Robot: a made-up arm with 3 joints. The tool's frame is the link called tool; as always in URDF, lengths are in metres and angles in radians. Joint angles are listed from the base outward. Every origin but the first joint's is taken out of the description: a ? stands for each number. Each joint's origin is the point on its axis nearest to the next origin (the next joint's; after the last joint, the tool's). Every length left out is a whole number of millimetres.
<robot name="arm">
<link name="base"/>
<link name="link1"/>
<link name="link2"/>
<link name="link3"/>
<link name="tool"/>
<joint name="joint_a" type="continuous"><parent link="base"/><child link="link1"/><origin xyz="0.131 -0.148 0.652" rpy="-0.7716 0.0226 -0.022"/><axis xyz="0 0 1"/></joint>
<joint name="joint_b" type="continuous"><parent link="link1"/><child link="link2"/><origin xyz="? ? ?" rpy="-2.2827 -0.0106 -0.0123"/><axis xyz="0 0 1"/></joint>
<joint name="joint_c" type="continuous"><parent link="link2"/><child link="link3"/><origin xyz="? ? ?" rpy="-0.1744 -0.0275 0.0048"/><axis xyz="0 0 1"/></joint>
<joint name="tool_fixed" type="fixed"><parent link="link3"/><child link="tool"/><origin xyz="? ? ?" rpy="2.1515 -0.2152 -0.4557"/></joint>
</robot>
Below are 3 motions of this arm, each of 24 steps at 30 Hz.
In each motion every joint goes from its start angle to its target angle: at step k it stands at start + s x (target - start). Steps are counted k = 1, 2, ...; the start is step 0. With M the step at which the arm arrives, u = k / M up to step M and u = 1 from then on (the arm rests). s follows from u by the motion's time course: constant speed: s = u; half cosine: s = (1 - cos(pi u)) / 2; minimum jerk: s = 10 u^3 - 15 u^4 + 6 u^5.
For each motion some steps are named. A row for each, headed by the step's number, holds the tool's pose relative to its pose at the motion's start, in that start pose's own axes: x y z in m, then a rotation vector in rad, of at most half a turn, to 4 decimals.
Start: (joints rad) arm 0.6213 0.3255 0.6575
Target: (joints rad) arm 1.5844 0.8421 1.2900
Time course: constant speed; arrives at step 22
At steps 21, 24:
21: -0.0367 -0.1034 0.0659 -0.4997 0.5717 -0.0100
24: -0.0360 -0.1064 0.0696 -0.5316 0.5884 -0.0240

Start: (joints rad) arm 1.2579 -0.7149 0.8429
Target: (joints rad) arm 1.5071 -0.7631 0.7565
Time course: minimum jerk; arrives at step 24
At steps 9, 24:
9: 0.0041 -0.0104 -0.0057 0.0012 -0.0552 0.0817
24: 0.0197 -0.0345 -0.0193 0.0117 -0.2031 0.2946

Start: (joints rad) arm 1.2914 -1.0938 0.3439
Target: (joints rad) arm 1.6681 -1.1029 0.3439
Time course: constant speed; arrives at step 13
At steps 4, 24:
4: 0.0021 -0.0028 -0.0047 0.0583 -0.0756 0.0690
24: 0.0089 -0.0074 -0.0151 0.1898 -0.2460 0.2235

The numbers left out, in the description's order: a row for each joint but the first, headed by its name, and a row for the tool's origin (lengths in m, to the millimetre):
joint_b: -0.052 0.061 0
joint_c: -0.027 0.004 0
tool: -0.038 0.124 0

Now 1 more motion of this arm.
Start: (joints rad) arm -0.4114 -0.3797 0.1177
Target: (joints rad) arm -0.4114 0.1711 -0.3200
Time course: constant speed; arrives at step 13
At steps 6, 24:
6: -0.0028 0.0046 0.0100 0.0347 0.0552 0.0079
24: -0.0036 0.0100 0.0208 0.0836 0.1141 0.0115

